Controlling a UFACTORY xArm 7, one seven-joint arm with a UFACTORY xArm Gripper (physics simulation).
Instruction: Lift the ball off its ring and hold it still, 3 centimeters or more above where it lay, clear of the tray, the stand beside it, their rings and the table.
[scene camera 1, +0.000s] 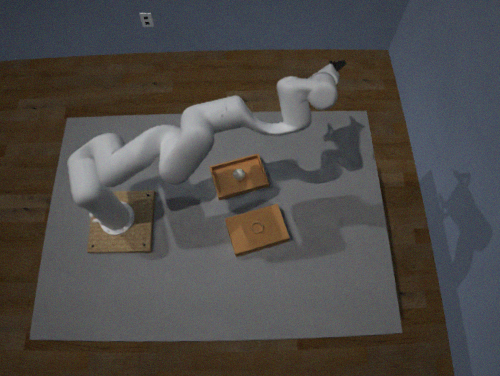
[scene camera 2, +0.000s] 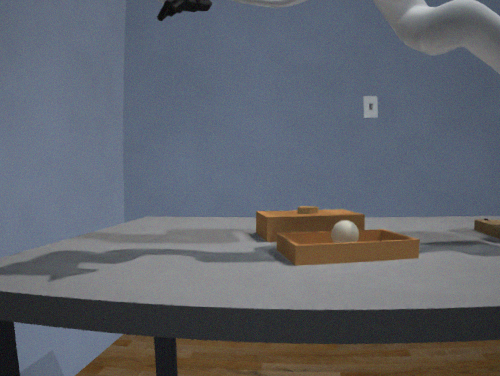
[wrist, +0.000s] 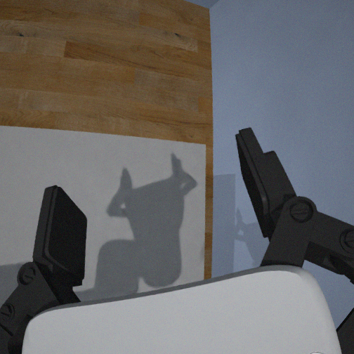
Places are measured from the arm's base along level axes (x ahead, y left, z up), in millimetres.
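Pixels of known places: arm's base, link origin: (scene camera 1: 117, 218).
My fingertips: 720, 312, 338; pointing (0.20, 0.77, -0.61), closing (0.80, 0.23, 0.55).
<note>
For each thing: its top centre in the pictures, then the offset to it from my fingertips, as dx, dy, dz. "spot": a spot on its surface instead. Level surfaces: height alone.
- whitish ball, top centre: (scene camera 2: 345, 220) (scene camera 1: 238, 171) -277, -179, -303
- orange tray, top centre: (scene camera 2: 345, 236) (scene camera 1: 239, 174) -277, -179, -328
- ring, surface spot: (scene camera 2: 308, 210) spot: -229, -372, -304
- grey table, surface height: dz -356
A whitish ball (scene camera 1: 239, 174) (scene camera 2: 345, 232) rests inside the orange tray (scene camera 1: 244, 190) (scene camera 2: 357, 253), near its middle. Its ring under it is hidden. The orange stand (scene camera 1: 250, 239) (scene camera 2: 280, 227) is beside the tray, with a ring (scene camera 1: 257, 233) (scene camera 2: 308, 210) on its top. My gripper (scene camera 1: 339, 65) (scene camera 2: 184, 8) (wrist: 150, 177) is wide open and empty. It is high above the far right of the table in the scene camera 1 view, well away from the ball. The ball does not show in the wrist view.
The grey table (scene camera 1: 200, 300) (scene camera 2: 200, 290) (wrist: 50, 165) carries the arm's wooden base board (scene camera 1: 142, 220) at the left in the scene camera 1 view. The arm (scene camera 1: 215, 117) reaches high over the table's far side. A blue wall (scene camera 1: 450, 100) (wrist: 290, 75) stands beyond the table's right edge.
</note>
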